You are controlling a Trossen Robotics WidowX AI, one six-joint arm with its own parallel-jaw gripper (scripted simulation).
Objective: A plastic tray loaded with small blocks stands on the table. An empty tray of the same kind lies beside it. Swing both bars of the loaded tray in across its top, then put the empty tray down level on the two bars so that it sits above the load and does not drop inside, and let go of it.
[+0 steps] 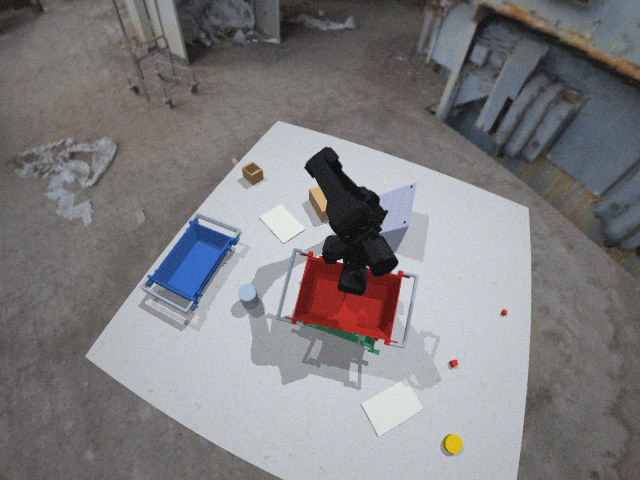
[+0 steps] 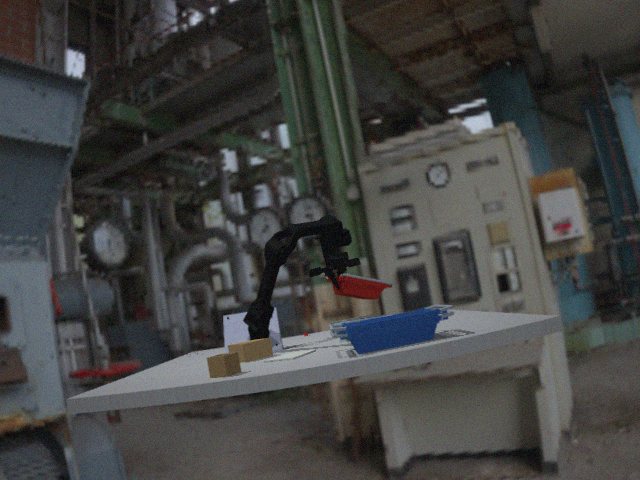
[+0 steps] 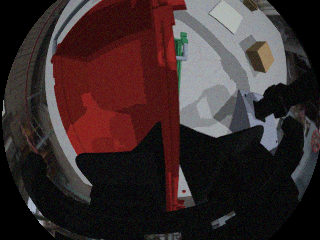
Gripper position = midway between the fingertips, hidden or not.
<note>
I see my gripper (image 1: 352,276) and a red tray (image 1: 319,302).
The red tray is seen too in image 2 (image 2: 353,286) and in image 3 (image 3: 115,76). My gripper also shows in image 2 (image 2: 340,290) and in image 3 (image 3: 164,125).
</note>
